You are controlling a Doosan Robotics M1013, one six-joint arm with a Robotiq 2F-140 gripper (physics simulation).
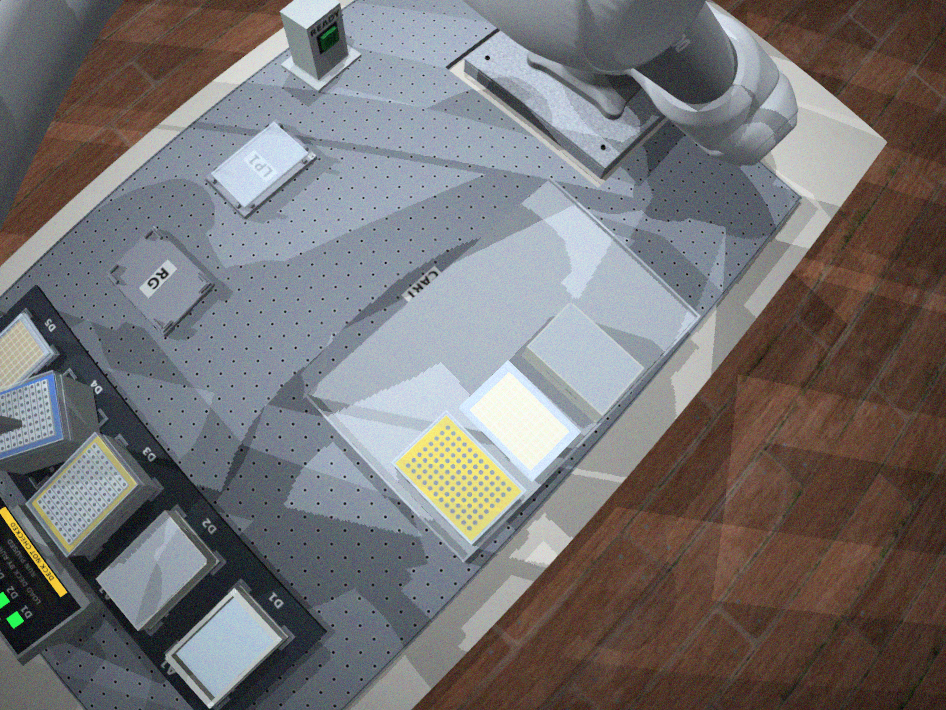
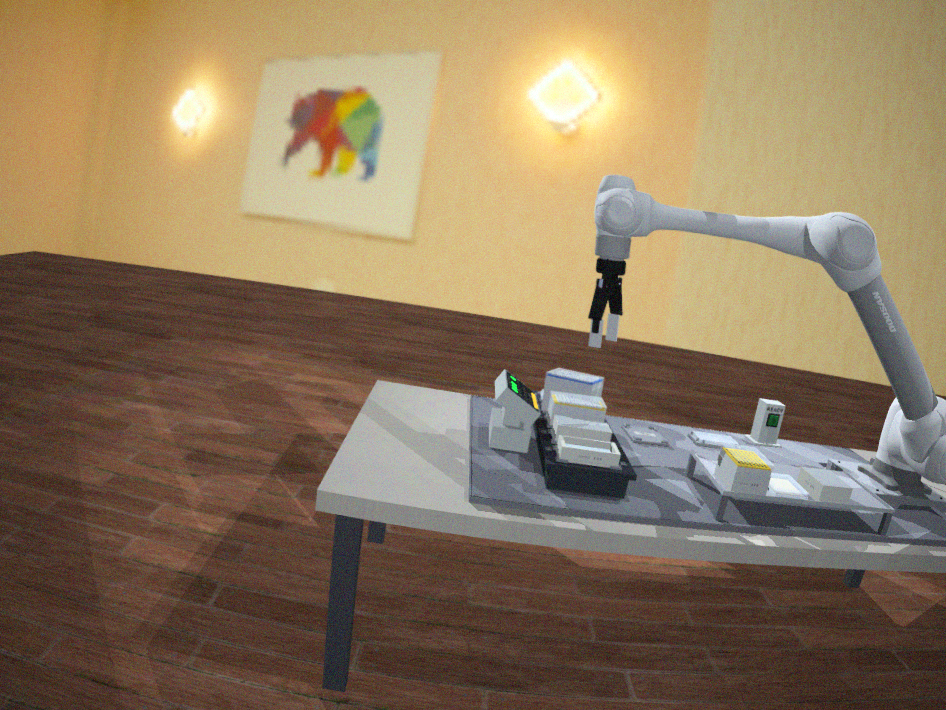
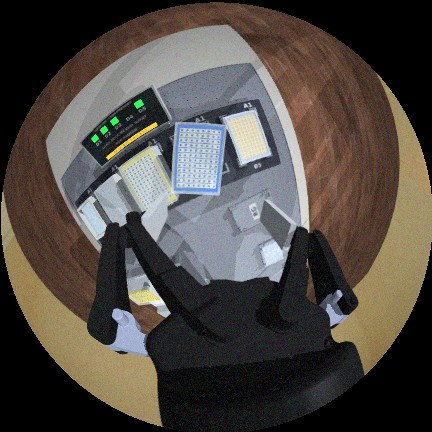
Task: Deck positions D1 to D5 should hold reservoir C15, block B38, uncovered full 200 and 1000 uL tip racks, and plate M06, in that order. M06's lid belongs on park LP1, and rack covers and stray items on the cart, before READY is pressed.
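Frame: origin at the arm's base, x ahead, y left, z up, level; millimetres.
Seen in the pictures: gripper, fingertip midpoint: [image 1: 2,369] [image 2: 603,343] [image 3: 215,206]; arm's base, origin of the base link: [image 2: 893,481].
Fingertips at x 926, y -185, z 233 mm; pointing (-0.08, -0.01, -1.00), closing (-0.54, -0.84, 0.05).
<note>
Pixels of each thing's top centre, then the offset from my fingertips to it. "*": a spot on its surface instead.
- blue-rimmed tip rack, middle of its top: [image 1: 12,417] [image 3: 197,158] [image 2: 576,373] 87 mm down, 54 mm ahead, 6 mm right
- yellow-rimmed tip rack, middle of its top: [image 1: 78,493] [image 3: 145,183] [image 2: 578,397] 122 mm down, 65 mm ahead, 111 mm left
- pale-blue reservoir, middle of its top: [image 1: 221,648] [image 2: 589,444] [image 3: 91,220] 162 mm down, 86 mm ahead, 357 mm left
- grey block, middle of its top: [image 1: 150,570] [image 2: 583,423] [image 3: 113,203] 151 mm down, 74 mm ahead, 233 mm left
- cream-welled plate, middle of its top: [image 1: 3,362] [image 3: 249,135] 179 mm down, 41 mm ahead, 137 mm right
- translucent lid, middle of its top: [image 1: 259,162] [image 2: 715,437] [image 3: 273,253] 233 mm down, 424 mm back, 92 mm right
- cart, middle of its top: [image 1: 511,353] [image 2: 791,479] 185 mm down, 420 mm back, 389 mm left
- yellow-topped rack, middle of its top: [image 1: 458,476] [image 2: 747,453] [image 3: 141,298] 121 mm down, 252 mm back, 440 mm left
- cream plate, middle of its top: [image 1: 520,419] [image 2: 783,482] 175 mm down, 359 mm back, 451 mm left
- grey box, middle of its top: [image 1: 586,357] [image 2: 826,477] [image 3: 171,313] 149 mm down, 466 mm back, 466 mm left
- status panel, surface spot: [image 3: 127,125] * 128 mm down, 196 mm ahead, 81 mm left
- READY box, middle of its top: [image 1: 309,6] [image 2: 772,402] 121 mm down, 633 mm back, 169 mm right
My gripper [image 2: 603,334] [image 3: 215,206] is open and empty, high above the deck. Below it, the blue-rimmed tip rack [image 1: 30,416] [image 2: 573,382] [image 3: 199,157] stands over D4, uncovered, full and turned askew to its slot. The yellow-rimmed tip rack [image 1: 87,489] [image 3: 147,177] stands at D3, uncovered and full. A pale-blue reservoir [image 1: 229,645] [image 3: 92,217] is at D1, a grey block [image 1: 156,569] at D2, and a cream-welled plate [image 1: 19,351] [image 3: 248,136] without a lid at D5. A translucent lid [image 1: 259,168] appears to lie on LP1. Item codes are unreadable.
The cart [image 1: 427,320] holds a yellow-topped rack [image 1: 458,477] [image 2: 745,470], a cream plate [image 1: 523,420] and a grey box [image 1: 584,359]. The RG stand [image 1: 160,300] [image 3: 240,215] bears no item. The status panel [image 3: 127,125] lights D1, D2, D3, D5; D4 is dark. READY box [image 1: 305,49] [image 2: 767,421] stands behind.
</note>
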